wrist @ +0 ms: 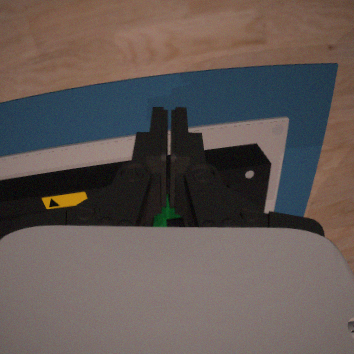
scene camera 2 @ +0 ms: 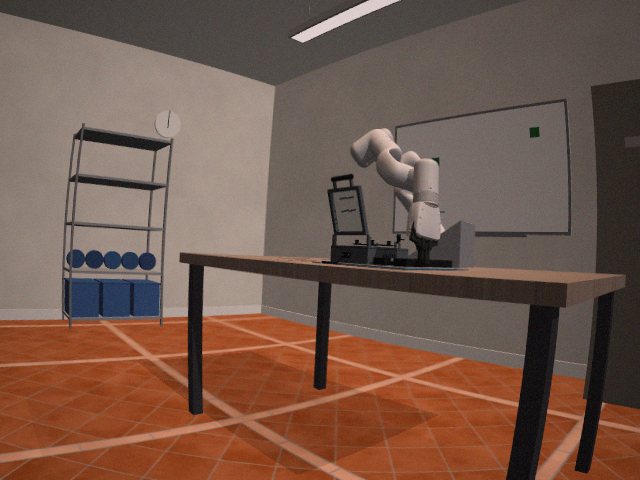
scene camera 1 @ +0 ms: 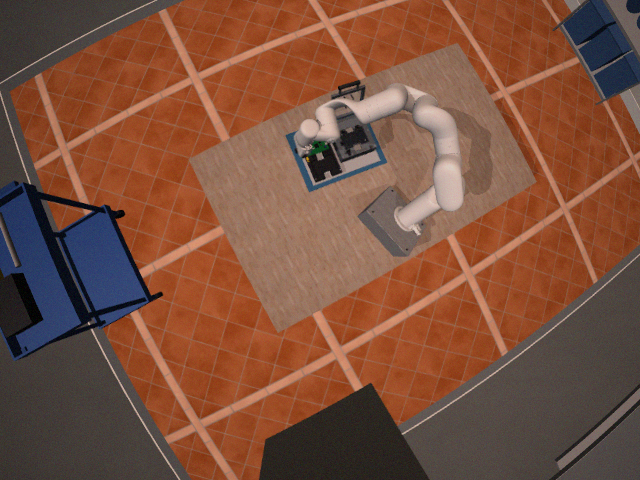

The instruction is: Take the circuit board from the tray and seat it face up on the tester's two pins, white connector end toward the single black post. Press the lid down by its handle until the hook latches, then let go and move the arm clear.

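Frame: origin at the arm's base, x left, y back, z up, level; metres.
Seen in the pictures: gripper, fingertip midpoint: (wrist: 168,131) (scene camera 2: 423,264) (scene camera 1: 298,151); arm's base at its link origin: (scene camera 2: 439,243) (scene camera 1: 404,219).
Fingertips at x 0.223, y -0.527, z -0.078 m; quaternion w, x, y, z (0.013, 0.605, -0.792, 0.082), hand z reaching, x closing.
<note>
Pixels of each thing's top centre, then the offset from my fingertips to it. Level surfaces: height alone.
- circuit board at its top centre: (wrist: 169,258) (scene camera 1: 315,145) dx -0.082, dy +0.023, dz +0.013 m
- black handle at its top centre: (scene camera 2: 342,175) (scene camera 1: 349,83) dx -0.268, dy -0.054, dz +0.261 m
- blue-bordered mat at its surface level: dz -0.013 m
- yellow warning label at its top centre: (wrist: 64,200) dx -0.013, dy +0.062, dz +0.013 m
My gripper (scene camera 1: 306,150) (scene camera 2: 423,262) (wrist: 168,131) is shut and empty, its fingertips low at the black tray (scene camera 1: 324,167) (wrist: 237,156). The circuit board (scene camera 1: 319,147) (wrist: 161,219) lies in the tray; in the wrist view a small green part shows between and behind the fingers, and the gripper body hides the rest. The tester (scene camera 1: 355,146) (scene camera 2: 351,254) stands beside the tray. Its lid (scene camera 2: 364,217) stands open and upright with the black handle (scene camera 1: 348,86) (scene camera 2: 342,179) on top. The pins, post and hook are too small to tell apart.
A blue-bordered mat (scene camera 1: 311,187) (wrist: 200,89) lies under tray and tester on the wooden table (scene camera 1: 268,258) (scene camera 2: 491,283). A yellow warning label (wrist: 64,200) is on the tray. The grey arm base (scene camera 1: 390,222) (scene camera 2: 465,242) stands nearby. The arm reaches over beside the raised lid.
</note>
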